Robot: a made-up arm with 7 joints. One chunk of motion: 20 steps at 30 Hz.
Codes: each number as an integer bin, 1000 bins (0 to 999) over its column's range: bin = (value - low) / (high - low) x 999, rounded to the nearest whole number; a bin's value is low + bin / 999 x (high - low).
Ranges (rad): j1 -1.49..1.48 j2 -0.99..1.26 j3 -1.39..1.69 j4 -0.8..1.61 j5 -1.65..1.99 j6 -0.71..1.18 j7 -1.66..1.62
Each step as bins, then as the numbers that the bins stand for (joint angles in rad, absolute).
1 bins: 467 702 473 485 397 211 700
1 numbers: -0.1016 0.5911 0.0683 0.3700 -0.2035 -0.3108 0.6383
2 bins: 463 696 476 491 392 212 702
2 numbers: -0.1135 0.5776 0.0775 0.3845 -0.2217 -0.3089 0.6449
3 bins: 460 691 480 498 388 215 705
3 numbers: -0.1224 0.5663 0.0899 0.4014 -0.2363 -0.3032 0.6547
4 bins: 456 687 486 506 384 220 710
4 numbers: -0.1343 0.5573 0.1084 0.4207 -0.2508 -0.2938 0.6711
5 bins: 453 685 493 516 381 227 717
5 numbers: -0.1432 0.5528 0.1300 0.4448 -0.2618 -0.2805 0.6941
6 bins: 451 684 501 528 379 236 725
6 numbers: -0.1492 0.5505 0.1546 0.4738 -0.2691 -0.2635 0.7204
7 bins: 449 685 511 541 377 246 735
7 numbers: -0.1551 0.5528 0.1855 0.5051 -0.2763 -0.2446 0.7532
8 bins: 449 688 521 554 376 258 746
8 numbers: -0.1551 0.5595 0.2163 0.5365 -0.2800 -0.2219 0.7893
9 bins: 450 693 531 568 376 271 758
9 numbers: -0.1522 0.5708 0.2471 0.5703 -0.2800 -0.1973 0.8287
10 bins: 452 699 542 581 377 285 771
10 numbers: -0.1462 0.5843 0.2810 0.6016 -0.2763 -0.1708 0.8714
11 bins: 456 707 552 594 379 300 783
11 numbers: -0.1343 0.6023 0.3119 0.6330 -0.2691 -0.1424 0.9108
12 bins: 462 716 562 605 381 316 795
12 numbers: -0.1165 0.6226 0.3427 0.6595 -0.2618 -0.1122 0.9502
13 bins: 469 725 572 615 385 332 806
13 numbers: -0.0957 0.6429 0.3735 0.6836 -0.2472 -0.0819 0.9863
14 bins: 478 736 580 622 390 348 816
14 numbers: -0.0689 0.6677 0.3982 0.7005 -0.2290 -0.0516 1.0192
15 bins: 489 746 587 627 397 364 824
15 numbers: -0.0362 0.6902 0.4198 0.7126 -0.2035 -0.0214 1.0454
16 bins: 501 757 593 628 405 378 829
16 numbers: -0.0005 0.7150 0.4383 0.7150 -0.1743 0.0051 1.0618
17 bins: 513 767 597 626 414 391 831
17 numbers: 0.0351 0.7375 0.4506 0.7102 -0.1415 0.0297 1.0684
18 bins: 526 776 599 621 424 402 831
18 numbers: 0.0738 0.7577 0.4568 0.6981 -0.1051 0.0505 1.0684
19 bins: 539 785 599 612 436 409 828
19 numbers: 0.1124 0.7780 0.4568 0.6764 -0.0614 0.0638 1.0586
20 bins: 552 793 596 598 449 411 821
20 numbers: 0.1511 0.7960 0.4475 0.6426 -0.0140 0.0676 1.0356
